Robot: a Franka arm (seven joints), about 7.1 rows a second.
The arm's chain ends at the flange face. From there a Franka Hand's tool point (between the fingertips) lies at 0.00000 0.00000 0.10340 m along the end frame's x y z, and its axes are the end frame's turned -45 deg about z.
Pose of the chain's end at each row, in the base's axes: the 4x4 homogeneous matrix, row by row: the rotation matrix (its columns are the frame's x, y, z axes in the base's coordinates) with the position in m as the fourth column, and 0 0 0 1 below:
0.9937, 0.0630, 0.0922, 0.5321; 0.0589, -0.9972, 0.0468, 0.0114; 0.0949, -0.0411, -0.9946, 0.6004; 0, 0, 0, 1
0.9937, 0.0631, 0.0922, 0.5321; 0.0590, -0.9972, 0.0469, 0.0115; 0.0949, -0.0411, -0.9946, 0.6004; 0, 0, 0, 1
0.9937, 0.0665, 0.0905, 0.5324; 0.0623, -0.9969, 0.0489, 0.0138; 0.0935, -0.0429, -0.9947, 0.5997; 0, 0, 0, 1
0.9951, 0.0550, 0.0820, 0.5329; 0.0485, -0.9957, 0.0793, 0.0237; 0.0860, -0.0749, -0.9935, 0.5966; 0, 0, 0, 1
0.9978, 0.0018, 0.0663, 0.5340; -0.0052, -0.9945, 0.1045, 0.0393; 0.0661, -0.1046, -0.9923, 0.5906; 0, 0, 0, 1
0.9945, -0.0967, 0.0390, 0.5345; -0.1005, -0.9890, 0.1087, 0.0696; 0.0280, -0.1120, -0.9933, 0.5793; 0, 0, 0, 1
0.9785, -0.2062, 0.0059, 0.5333; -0.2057, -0.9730, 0.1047, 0.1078; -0.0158, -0.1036, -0.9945, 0.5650; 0, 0, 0, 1
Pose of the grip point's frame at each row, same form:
0.6581, 0.7472, 0.0922, 0.5416; 0.7468, -0.6635, 0.0468, 0.0162; 0.0962, 0.0380, -0.9946, 0.4976; 0, 0, 0, 1
0.6580, 0.7473, 0.0922, 0.5416; 0.7468, -0.6634, 0.0469, 0.0163; 0.0962, 0.0380, -0.9946, 0.4976; 0, 0, 0, 1
0.6556, 0.7497, 0.0905, 0.5418; 0.7490, -0.6609, 0.0489, 0.0189; 0.0964, 0.0358, -0.9947, 0.4968; 0, 0, 0, 1
0.6648, 0.7425, 0.0820, 0.5414; 0.7384, -0.6698, 0.0793, 0.0319; 0.1138, 0.0078, -0.9935, 0.4939; 0, 0, 0, 1
0.7043, 0.7068, 0.0663, 0.5409; 0.6995, -0.7069, 0.1045, 0.0501; 0.1207, -0.0272, -0.9923, 0.4880; 0, 0, 0, 1
0.7716, 0.6348, 0.0390, 0.5385; 0.6283, -0.7704, 0.1087, 0.0808; 0.0990, -0.0594, -0.9933, 0.4766; 0, 0, 0, 1
0.8377, 0.5461, 0.0059, 0.5339; 0.5426, -0.8335, 0.1047, 0.1186; 0.0621, -0.0844, -0.9945, 0.4622; 0, 0, 0, 1

